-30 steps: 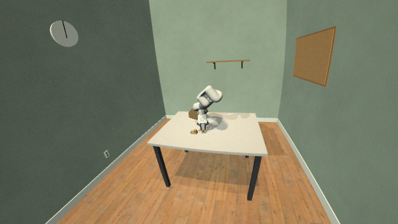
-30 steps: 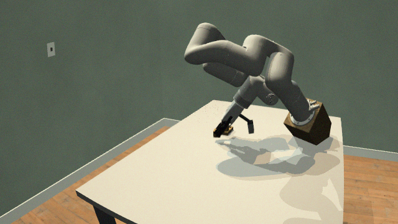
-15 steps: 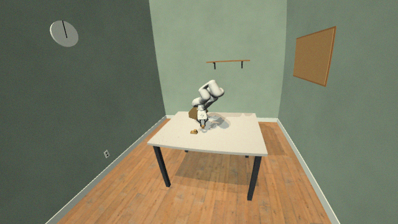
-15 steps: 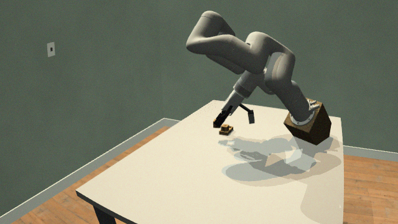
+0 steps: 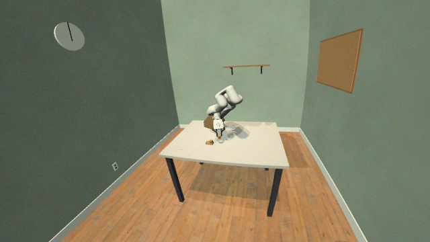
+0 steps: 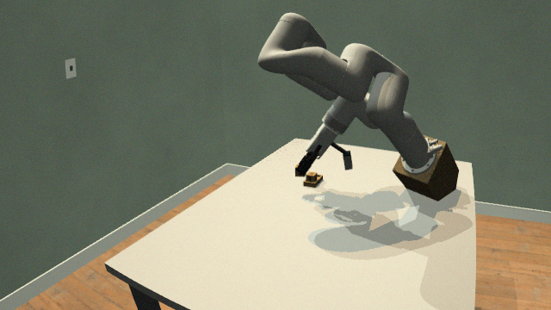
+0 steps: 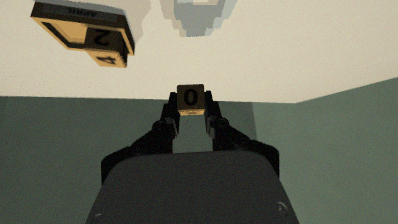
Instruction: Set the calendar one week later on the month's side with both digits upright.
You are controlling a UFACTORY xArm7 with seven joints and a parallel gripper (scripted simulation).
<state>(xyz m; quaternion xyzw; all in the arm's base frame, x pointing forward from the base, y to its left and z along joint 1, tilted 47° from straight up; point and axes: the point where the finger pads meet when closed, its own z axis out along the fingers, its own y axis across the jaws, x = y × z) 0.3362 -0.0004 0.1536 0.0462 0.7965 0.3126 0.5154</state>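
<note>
My gripper is now 10 mm short of the digit cube and 20 mm above it. Also, from my hand: wooden calendar tray 10 mm ahead, 100 mm to the right, 90 mm below.
</note>
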